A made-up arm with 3 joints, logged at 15 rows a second.
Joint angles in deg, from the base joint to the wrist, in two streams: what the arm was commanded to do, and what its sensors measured. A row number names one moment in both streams.
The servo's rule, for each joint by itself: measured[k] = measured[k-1] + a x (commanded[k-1-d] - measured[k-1]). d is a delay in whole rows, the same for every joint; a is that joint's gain. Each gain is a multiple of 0.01, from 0.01 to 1. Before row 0 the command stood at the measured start. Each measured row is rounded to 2 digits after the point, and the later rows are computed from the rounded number. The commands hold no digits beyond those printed.
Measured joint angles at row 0:
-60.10 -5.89 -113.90
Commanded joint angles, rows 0 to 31:
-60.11 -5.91 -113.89
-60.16 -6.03 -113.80
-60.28 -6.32 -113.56
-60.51 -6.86 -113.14
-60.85 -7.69 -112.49
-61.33 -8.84 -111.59
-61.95 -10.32 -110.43
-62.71 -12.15 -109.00
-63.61 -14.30 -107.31
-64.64 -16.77 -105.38
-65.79 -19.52 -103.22
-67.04 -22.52 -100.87
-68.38 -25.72 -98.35
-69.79 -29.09 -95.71
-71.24 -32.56 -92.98
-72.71 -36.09 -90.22
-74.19 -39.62 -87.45
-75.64 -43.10 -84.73
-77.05 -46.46 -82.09
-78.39 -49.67 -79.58
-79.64 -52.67 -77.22
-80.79 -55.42 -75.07
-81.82 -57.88 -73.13
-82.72 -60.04 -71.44
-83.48 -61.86 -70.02
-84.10 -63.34 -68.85
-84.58 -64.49 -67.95
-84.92 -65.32 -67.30
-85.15 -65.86 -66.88
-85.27 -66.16 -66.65
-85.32 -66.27 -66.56
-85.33 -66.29 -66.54
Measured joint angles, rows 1 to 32:
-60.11 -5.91 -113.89
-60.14 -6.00 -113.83
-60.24 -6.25 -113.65
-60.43 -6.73 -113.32
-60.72 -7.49 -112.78
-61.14 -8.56 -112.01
-61.70 -9.95 -110.98
-62.40 -11.69 -109.69
-63.23 -13.75 -108.14
-64.20 -16.14 -106.35
-65.30 -18.81 -104.32
-66.50 -21.74 -102.08
-67.80 -24.88 -99.66
-69.17 -28.21 -97.09
-70.60 -31.65 -94.42
-72.06 -35.16 -91.69
-73.53 -38.68 -88.93
-74.99 -42.17 -86.20
-76.41 -45.56 -83.53
-77.78 -48.81 -80.96
-79.06 -51.86 -78.53
-80.25 -54.67 -76.28
-81.33 -57.21 -74.23
-82.29 -59.45 -72.42
-83.11 -61.35 -70.86
-83.79 -62.92 -69.55
-84.34 -64.16 -68.51
-84.74 -65.08 -67.72
-85.02 -65.70 -67.17
-85.19 -66.06 -66.83
-85.28 -66.23 -66.65
-85.31 -66.28 -66.58
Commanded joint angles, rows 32 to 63:
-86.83 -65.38 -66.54
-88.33 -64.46 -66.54
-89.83 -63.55 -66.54
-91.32 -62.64 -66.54
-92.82 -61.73 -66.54
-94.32 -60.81 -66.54
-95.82 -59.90 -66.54
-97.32 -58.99 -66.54
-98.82 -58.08 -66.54
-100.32 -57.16 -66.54
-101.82 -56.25 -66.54
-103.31 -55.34 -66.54
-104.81 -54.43 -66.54
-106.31 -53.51 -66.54
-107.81 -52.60 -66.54
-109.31 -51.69 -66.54
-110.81 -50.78 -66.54
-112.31 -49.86 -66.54
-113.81 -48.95 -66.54
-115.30 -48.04 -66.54
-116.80 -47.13 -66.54
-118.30 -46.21 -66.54
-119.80 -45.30 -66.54
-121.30 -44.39 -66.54
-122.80 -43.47 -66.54
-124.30 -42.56 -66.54
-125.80 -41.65 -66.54
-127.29 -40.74 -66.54
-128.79 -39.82 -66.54
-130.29 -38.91 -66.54
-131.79 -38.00 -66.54
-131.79 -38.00 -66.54
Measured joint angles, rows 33 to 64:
-86.36 -65.57 -66.55
-87.72 -64.69 -66.54
-89.18 -63.79 -66.54
-90.66 -62.88 -66.54
-92.15 -61.97 -66.54
-93.65 -61.05 -66.54
-95.15 -60.14 -66.54
-96.65 -59.23 -66.54
-98.15 -58.32 -66.54
-99.65 -57.40 -66.54
-101.15 -56.49 -66.54
-102.64 -55.58 -66.54
-104.14 -54.67 -66.54
-105.64 -53.75 -66.54
-107.14 -52.84 -66.54
-108.64 -51.93 -66.54
-110.14 -51.02 -66.54
-111.64 -50.10 -66.54
-113.14 -49.19 -66.54
-114.63 -48.28 -66.54
-116.13 -47.37 -66.54
-117.63 -46.45 -66.54
-119.13 -45.54 -66.54
-120.63 -44.63 -66.54
-122.13 -43.71 -66.54
-123.63 -42.80 -66.54
-125.13 -41.89 -66.54
-126.62 -40.98 -66.54
-128.12 -40.06 -66.54
-129.62 -39.15 -66.54
-131.12 -38.24 -66.54
-131.58 -38.05 -66.54

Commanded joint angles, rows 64 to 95:
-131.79 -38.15 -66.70
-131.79 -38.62 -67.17
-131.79 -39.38 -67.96
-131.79 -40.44 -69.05
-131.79 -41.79 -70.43
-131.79 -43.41 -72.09
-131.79 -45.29 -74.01
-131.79 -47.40 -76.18
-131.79 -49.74 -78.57
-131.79 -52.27 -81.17
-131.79 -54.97 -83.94
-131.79 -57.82 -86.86
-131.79 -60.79 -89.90
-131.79 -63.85 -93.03
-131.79 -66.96 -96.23
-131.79 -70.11 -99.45
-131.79 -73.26 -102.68
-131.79 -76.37 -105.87
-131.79 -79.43 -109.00
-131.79 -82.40 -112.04
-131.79 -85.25 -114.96
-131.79 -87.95 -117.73
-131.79 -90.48 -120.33
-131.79 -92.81 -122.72
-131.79 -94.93 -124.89
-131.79 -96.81 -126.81
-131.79 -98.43 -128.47
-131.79 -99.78 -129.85
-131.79 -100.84 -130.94
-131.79 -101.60 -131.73
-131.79 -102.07 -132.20
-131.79 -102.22 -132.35
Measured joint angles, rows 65 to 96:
-131.72 -38.13 -66.64
-131.77 -38.52 -66.98
-131.78 -39.20 -67.62
-131.79 -40.18 -68.55
-131.79 -41.45 -69.77
-131.79 -43.00 -71.28
-131.79 -44.81 -73.05
-131.79 -46.86 -75.08
-131.79 -49.14 -77.35
-131.79 -51.61 -79.83
-131.79 -54.26 -82.50
-131.79 -57.07 -85.33
-131.79 -60.01 -88.30
-131.79 -63.04 -91.37
-131.79 -66.14 -94.53
-131.79 -69.28 -97.73
-131.79 -72.42 -100.95
-131.79 -75.54 -104.15
-131.79 -78.61 -107.30
-131.79 -81.60 -110.38
-131.79 -84.48 -113.36
-131.79 -87.22 -116.20
-131.79 -89.80 -118.88
-131.79 -92.18 -121.38
-131.79 -94.35 -123.66
-131.79 -96.29 -125.71
-131.79 -97.98 -127.50
-131.79 -99.40 -129.03
-131.79 -100.54 -130.27
-131.79 -101.38 -131.22
-131.79 -101.93 -131.86
-131.79 -102.16 -132.18

